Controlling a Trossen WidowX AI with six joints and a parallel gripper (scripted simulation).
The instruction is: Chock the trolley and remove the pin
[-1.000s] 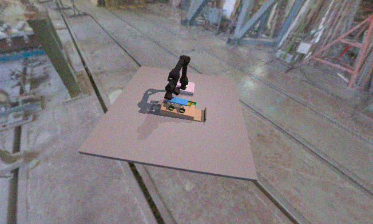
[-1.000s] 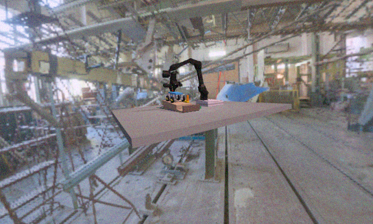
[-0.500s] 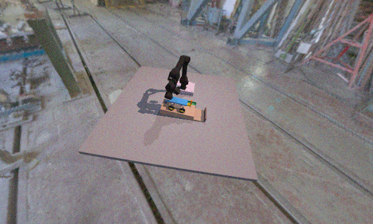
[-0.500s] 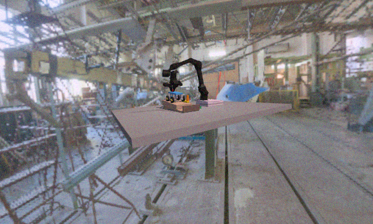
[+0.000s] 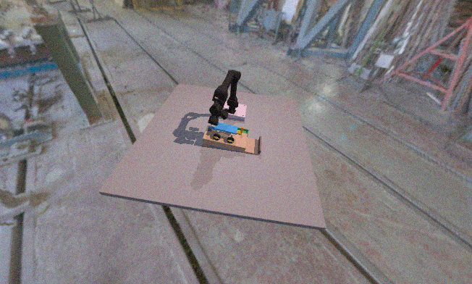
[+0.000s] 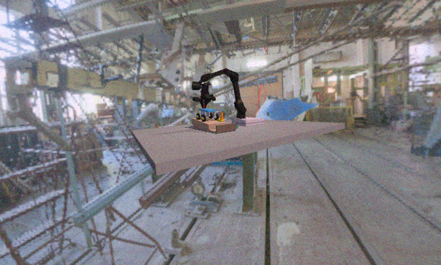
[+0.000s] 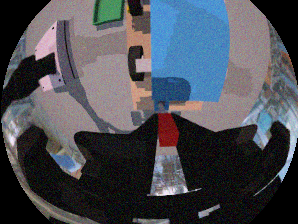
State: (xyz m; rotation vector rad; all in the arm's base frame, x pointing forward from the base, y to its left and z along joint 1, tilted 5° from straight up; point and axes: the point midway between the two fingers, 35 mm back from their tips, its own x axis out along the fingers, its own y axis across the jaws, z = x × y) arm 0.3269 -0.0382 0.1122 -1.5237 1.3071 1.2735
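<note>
My gripper tip is 180 mm to the right of the yellow chock, 80 mm past it and 80 mm above it. From my gripper tip the other things lie so: red-headed stop pin right at my gripper tip; then raised end stop 360 mm to the left, 130 mm below, 50 mm behind; then blue trolley 100 mm to the left, 50 mm below.
</note>
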